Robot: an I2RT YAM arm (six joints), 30 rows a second.
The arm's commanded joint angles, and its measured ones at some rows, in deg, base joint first. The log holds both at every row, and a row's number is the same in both.
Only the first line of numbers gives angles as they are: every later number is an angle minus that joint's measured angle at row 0.
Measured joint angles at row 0:
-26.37 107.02 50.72 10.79 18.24 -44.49
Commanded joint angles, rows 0 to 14:
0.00 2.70 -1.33 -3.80 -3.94 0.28
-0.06 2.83 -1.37 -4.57 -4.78 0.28
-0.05 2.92 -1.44 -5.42 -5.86 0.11
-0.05 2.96 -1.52 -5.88 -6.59 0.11
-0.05 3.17 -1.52 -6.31 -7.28 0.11
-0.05 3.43 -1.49 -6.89 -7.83 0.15
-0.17 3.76 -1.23 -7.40 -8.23 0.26
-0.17 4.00 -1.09 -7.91 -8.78 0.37
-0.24 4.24 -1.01 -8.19 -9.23 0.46
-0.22 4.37 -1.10 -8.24 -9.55 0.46
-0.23 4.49 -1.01 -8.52 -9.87 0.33
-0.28 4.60 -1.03 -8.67 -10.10 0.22
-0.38 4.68 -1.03 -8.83 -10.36 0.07
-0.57 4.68 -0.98 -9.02 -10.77 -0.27
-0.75 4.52 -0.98 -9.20 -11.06 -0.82
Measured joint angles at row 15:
-0.48 0.48 0.46 0.15 -4.22 -0.48
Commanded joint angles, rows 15 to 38:
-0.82 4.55 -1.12 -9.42 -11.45 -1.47
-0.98 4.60 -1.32 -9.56 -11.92 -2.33
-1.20 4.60 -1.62 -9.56 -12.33 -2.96
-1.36 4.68 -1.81 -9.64 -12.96 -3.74
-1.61 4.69 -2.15 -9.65 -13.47 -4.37
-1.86 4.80 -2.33 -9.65 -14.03 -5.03
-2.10 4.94 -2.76 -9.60 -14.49 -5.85
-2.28 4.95 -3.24 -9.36 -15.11 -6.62
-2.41 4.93 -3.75 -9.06 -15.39 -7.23
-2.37 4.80 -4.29 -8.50 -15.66 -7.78
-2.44 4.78 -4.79 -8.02 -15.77 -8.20
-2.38 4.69 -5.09 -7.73 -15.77 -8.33
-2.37 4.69 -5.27 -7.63 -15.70 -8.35
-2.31 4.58 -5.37 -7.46 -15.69 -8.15
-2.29 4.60 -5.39 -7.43 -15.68 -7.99
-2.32 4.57 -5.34 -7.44 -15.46 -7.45
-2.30 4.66 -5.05 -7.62 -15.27 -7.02
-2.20 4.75 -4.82 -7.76 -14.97 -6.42
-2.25 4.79 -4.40 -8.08 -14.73 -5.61
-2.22 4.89 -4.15 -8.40 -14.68 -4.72
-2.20 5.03 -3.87 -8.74 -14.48 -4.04
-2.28 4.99 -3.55 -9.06 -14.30 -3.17
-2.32 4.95 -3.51 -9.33 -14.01 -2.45
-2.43 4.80 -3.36 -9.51 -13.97 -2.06
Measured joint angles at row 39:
-2.60 0.18 -1.31 3.91 -10.45 -5.44
